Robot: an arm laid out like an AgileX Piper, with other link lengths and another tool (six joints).
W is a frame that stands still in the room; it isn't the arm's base.
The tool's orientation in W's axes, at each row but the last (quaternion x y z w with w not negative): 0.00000, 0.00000, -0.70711, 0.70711; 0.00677, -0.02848, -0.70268, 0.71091; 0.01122, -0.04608, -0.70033, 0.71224; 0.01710, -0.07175, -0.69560, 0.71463; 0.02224, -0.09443, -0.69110, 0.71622; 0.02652, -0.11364, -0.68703, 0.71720; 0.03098, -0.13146, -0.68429, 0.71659; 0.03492, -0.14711, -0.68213, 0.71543; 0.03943, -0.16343, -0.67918, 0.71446; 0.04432, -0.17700, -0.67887, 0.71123; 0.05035, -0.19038, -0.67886, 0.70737
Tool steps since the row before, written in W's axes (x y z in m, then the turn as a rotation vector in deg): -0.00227, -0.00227, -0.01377, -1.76, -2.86, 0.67; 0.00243, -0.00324, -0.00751, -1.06, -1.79, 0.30; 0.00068, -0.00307, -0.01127, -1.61, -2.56, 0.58; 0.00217, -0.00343, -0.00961, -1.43, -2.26, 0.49; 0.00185, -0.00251, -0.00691, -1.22, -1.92, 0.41; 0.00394, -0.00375, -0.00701, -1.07, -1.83, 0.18; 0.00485, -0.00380, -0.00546, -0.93, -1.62, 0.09; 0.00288, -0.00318, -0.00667, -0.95, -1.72, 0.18; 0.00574, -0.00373, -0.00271, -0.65, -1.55, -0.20; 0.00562, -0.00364, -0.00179, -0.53, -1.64, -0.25; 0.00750, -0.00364, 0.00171, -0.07, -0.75, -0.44
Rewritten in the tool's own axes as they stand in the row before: 0.00227, -0.00227, -0.01377, 2.86, -1.76, 0.67; 0.00303, 0.00201, -0.00772, 1.79, -1.07, 0.30; 0.00251, -0.00029, -0.01142, 2.56, -1.61, 0.58; 0.00271, 0.00085, -0.01004, 2.26, -1.43, 0.49; 0.00182, 0.00059, -0.00733, 1.92, -1.22, 0.42; 0.00295, 0.00229, -0.00805, 1.80, -1.11, 0.17; 0.00310, 0.00326, -0.00690, 1.59, -0.98, 0.08; 0.00213, 0.00090, -0.00759, 1.70, -0.99, 0.16; 0.00332, 0.00447, -0.00482, 1.47, -0.79, -0.26; 0.00332, 0.00453, -0.00407, 1.55, -0.70, -0.36; 0.00395, 0.00736, -0.00164, 0.65, -0.27, -0.52
